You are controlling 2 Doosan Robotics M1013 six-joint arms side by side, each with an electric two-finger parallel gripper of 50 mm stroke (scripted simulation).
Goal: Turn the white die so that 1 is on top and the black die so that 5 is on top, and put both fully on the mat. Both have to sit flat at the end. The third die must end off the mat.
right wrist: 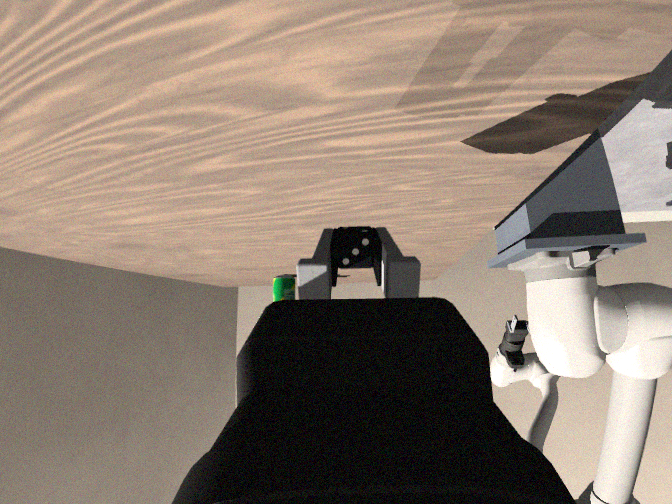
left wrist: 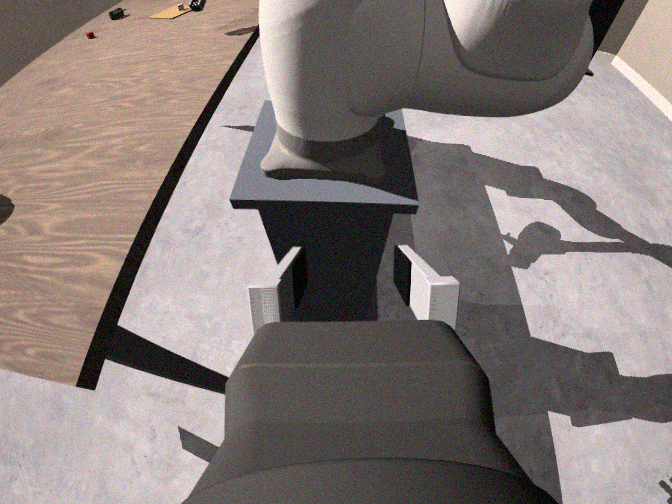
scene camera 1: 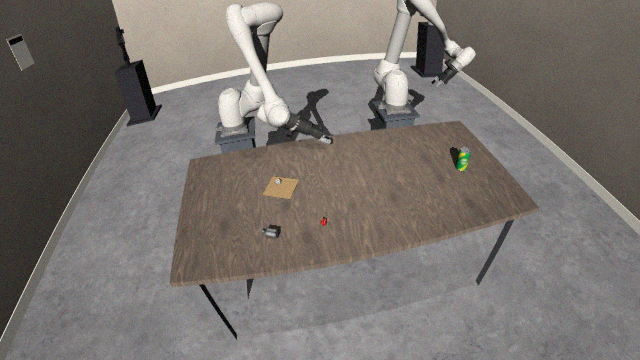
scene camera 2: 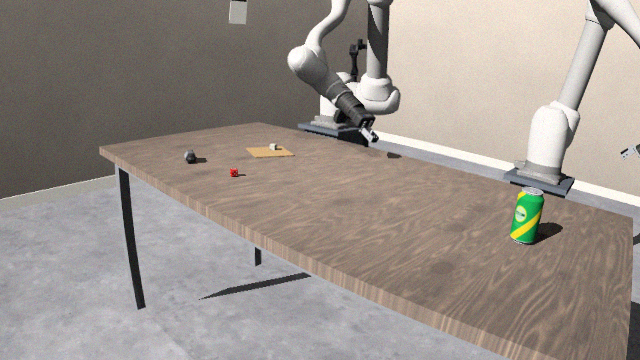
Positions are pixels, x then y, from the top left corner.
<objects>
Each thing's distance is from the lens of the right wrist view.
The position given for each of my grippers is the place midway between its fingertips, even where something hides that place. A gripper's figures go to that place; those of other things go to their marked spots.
my left gripper (right wrist: 524, 316): 1.10 m
my right gripper (right wrist: 354, 246): 0.17 m
black die (right wrist: 355, 245): 0.15 m
</objects>
